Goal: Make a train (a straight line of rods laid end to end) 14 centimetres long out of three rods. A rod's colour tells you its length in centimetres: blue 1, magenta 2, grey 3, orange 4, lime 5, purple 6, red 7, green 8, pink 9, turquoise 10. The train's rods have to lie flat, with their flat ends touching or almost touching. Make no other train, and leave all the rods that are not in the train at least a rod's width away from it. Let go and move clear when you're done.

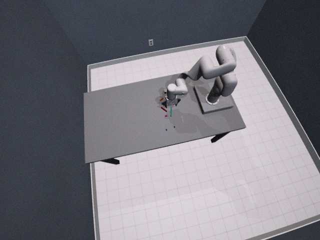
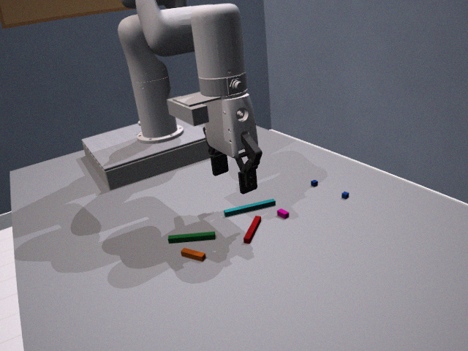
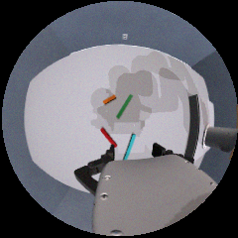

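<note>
Right now my hand is 7 cm short of the magenta rod, 7 cm above it and 5 cm to the right of it. The rest, counted from my hand: green rod: 11 cm to the right, 7 cm below; red rod: 7 cm below, 6 cm ahead, 2 cm to the right; turquoise rod: 7 cm below, 3 cm to the left, 1 cm ahead.
</note>
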